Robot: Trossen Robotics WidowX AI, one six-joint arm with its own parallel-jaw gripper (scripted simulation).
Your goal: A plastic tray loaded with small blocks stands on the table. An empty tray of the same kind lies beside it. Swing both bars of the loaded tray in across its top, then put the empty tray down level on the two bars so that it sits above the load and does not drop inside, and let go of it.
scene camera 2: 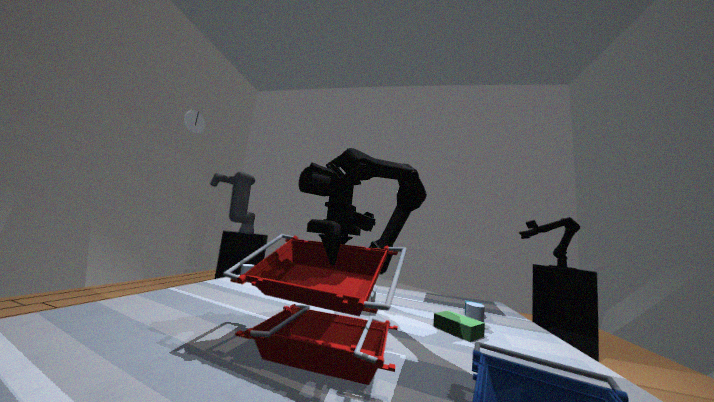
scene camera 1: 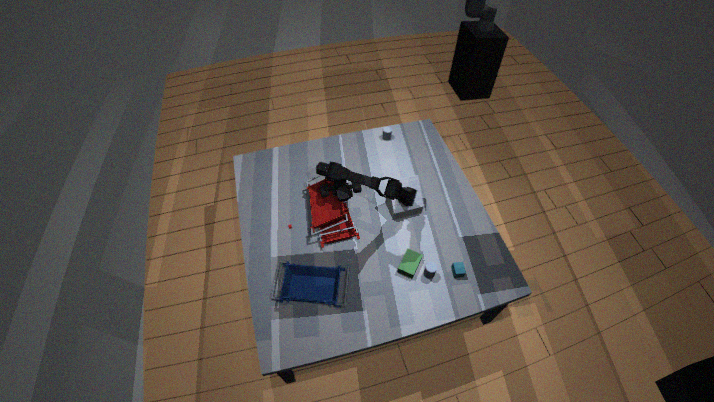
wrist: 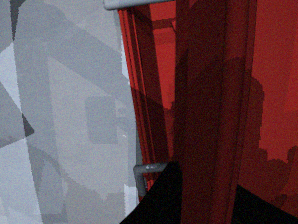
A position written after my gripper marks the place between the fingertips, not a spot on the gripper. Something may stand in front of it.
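My gripper point(scene camera 2: 333, 265), also point(wrist: 184, 170). Red tray point(scene camera 1: 325, 211), also point(wrist: 228, 74). Green block point(scene camera 2: 465, 328); out of frame in the wrist view.
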